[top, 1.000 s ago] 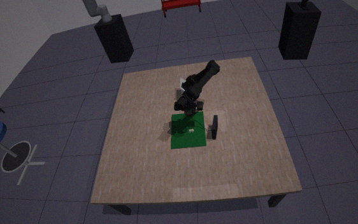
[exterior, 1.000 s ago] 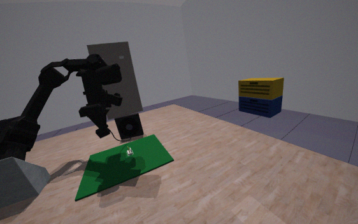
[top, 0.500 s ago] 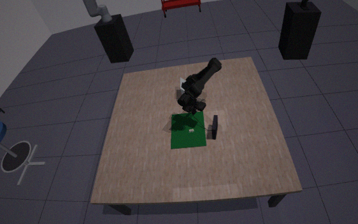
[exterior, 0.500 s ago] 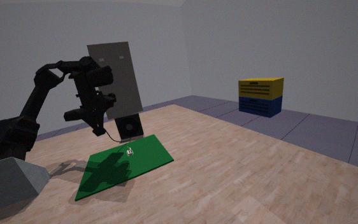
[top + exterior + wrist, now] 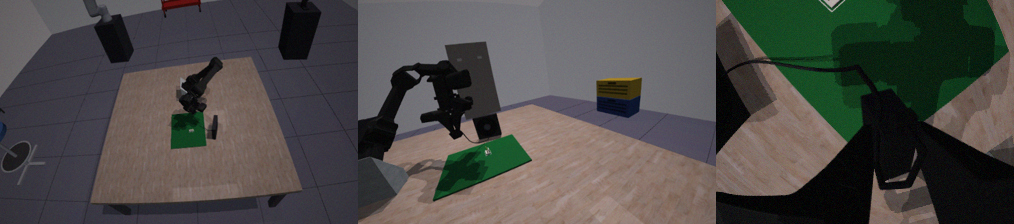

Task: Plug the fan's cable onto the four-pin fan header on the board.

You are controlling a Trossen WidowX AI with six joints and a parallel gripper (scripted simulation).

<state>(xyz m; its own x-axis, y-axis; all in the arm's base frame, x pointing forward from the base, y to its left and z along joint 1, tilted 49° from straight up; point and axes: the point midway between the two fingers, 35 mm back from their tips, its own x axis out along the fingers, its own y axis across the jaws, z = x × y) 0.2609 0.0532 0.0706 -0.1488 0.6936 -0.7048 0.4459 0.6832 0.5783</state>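
The green board is 13 cm below my gripper tip, 8 cm ahead of it and 5 cm to the right of it. Round my gripper tip: black fan: 14 cm to the left, 10 cm ahead, 6 cm below; then black plug: 1 cm to the left, 1 cm below, 1 cm behind.
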